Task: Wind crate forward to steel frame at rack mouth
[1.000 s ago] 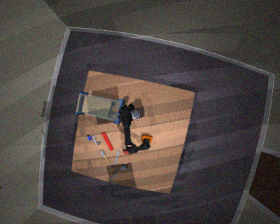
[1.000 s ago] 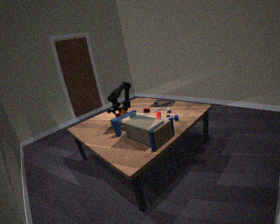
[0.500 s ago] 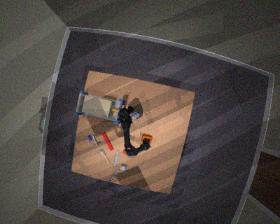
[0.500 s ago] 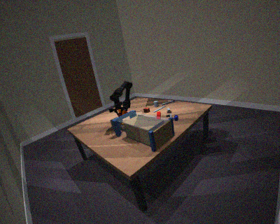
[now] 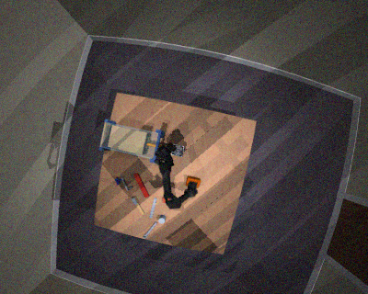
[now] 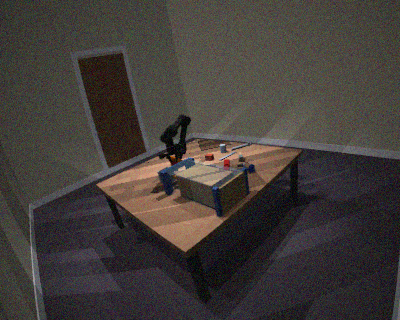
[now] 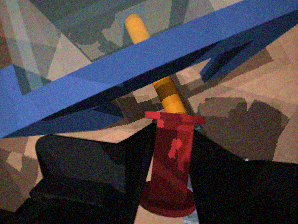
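Now: the red-knobbed winch handle 5 cm behind my gripper tip and 3 cm below it. Round my gripper tip: blue frame: 5 cm ahead, 2 cm to the right, 3 cm below; then grey hand winch: 12 cm behind, 3 cm to the right, 10 cm below; then red knob: 1 cm behind, 1 cm to the left.
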